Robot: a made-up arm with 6 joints. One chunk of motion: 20 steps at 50 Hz.
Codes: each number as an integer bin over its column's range. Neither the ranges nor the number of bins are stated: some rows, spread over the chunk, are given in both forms.
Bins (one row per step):
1: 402 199 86 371 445 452
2: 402 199 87 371 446 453
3: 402 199 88 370 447 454
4: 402 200 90 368 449 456
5: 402 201 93 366 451 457
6: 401 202 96 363 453 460
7: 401 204 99 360 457 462
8: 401 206 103 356 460 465
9: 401 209 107 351 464 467
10: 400 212 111 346 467 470
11: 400 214 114 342 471 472
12: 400 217 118 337 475 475
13: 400 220 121 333 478 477
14: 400 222 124 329 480 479
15: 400 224 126 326 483 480
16: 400 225 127 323 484 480
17: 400 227 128 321 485 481
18: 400 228 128 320 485 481
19: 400 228 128 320 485 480
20: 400 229 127 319 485 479
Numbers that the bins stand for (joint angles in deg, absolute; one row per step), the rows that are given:
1: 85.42 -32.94 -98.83 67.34 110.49 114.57
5: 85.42 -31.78 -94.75 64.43 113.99 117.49
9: 84.83 -27.11 -86.58 55.68 121.57 123.32
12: 84.25 -22.45 -80.17 47.52 127.98 127.98
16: 84.25 -17.78 -74.92 39.36 133.23 130.90
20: 84.25 -15.45 -74.92 37.02 133.81 130.31
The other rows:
2: 85.42 -32.94 -98.24 67.34 111.07 115.15
3: 85.42 -32.94 -97.66 66.76 111.65 115.74
4: 85.42 -32.36 -96.50 65.59 112.82 116.90
6: 84.83 -31.19 -93.00 62.68 115.15 119.23
7: 84.83 -30.03 -91.25 60.93 117.49 120.40
8: 84.83 -28.86 -88.92 58.60 119.23 122.15
10: 84.25 -25.36 -84.25 52.77 123.32 125.06
11: 84.25 -24.20 -82.50 50.43 125.65 126.23
13: 84.25 -20.70 -78.42 45.19 129.73 129.15
14: 84.25 -19.53 -76.67 42.85 130.90 130.31
15: 84.25 -18.37 -75.51 41.11 132.64 130.90
17: 84.25 -16.62 -74.34 38.19 133.81 131.48
18: 84.25 -16.03 -74.34 37.61 133.81 131.48
19: 84.25 -16.03 -74.34 37.61 133.81 130.90

